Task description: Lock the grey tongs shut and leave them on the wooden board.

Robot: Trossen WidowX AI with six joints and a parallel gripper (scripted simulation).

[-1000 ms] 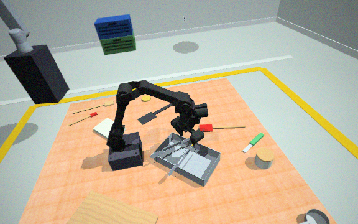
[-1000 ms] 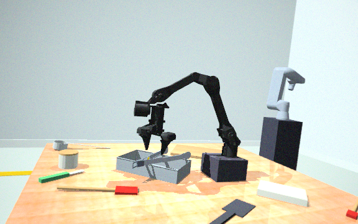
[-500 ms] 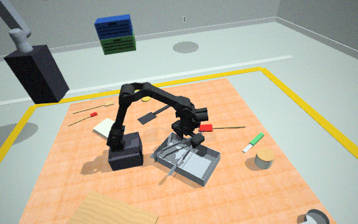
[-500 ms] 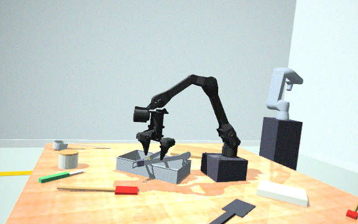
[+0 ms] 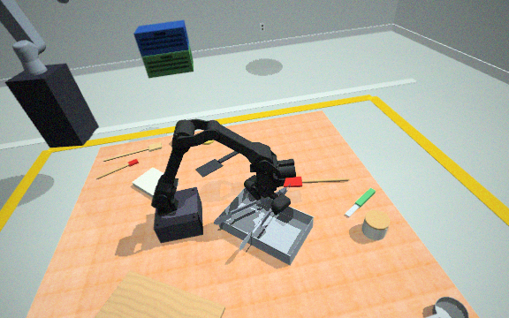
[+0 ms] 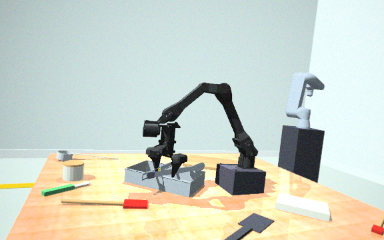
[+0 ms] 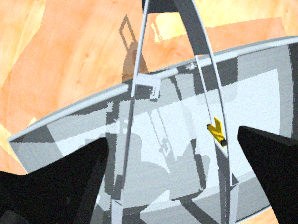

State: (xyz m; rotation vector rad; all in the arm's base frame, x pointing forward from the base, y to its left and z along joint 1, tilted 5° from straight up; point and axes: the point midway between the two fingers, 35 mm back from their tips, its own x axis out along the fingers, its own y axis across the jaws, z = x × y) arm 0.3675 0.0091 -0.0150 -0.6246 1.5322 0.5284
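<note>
My gripper tip is 50 mm to the left of the roasting tin, 20 mm above it and 10 mm past it. From my gripper tip the other things lie so: red-headed stick (180 mm to the left, 180 mm ahead, 50 mm below); then black spatula (370 mm to the left, 210 mm behind, 50 mm below); then green-handled knife (360 mm ahead, 50 mm below, 40 mm to the left).
</note>
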